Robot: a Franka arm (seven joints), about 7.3 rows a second.
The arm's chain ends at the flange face. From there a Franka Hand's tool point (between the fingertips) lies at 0.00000 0.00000 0.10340 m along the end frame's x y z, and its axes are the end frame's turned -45 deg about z.
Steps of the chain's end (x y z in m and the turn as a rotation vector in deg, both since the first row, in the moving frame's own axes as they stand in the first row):
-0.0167, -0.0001, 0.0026, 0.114, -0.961, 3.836
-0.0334, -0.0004, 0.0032, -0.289, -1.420, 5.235
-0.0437, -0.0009, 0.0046, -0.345, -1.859, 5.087
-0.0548, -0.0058, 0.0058, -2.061, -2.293, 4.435
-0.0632, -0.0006, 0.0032, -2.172, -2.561, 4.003
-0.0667, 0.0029, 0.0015, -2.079, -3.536, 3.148
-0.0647, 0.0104, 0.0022, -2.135, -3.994, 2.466
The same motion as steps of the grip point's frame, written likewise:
-0.0128, -0.0133, 0.0026, 0.760, -0.599, 3.836
-0.0254, -0.0254, 0.0032, 0.800, -1.208, 5.235
-0.0330, -0.0336, 0.0045, 1.071, -1.558, 5.087
-0.0402, -0.0434, 0.0057, 0.164, -3.079, 4.435
-0.0503, -0.0458, 0.0030, 0.275, -3.347, 4.003
-0.0563, -0.0472, 0.0012, 1.030, -3.970, 3.148
-0.0609, -0.0409, 0.0019, 1.315, -4.334, 2.466

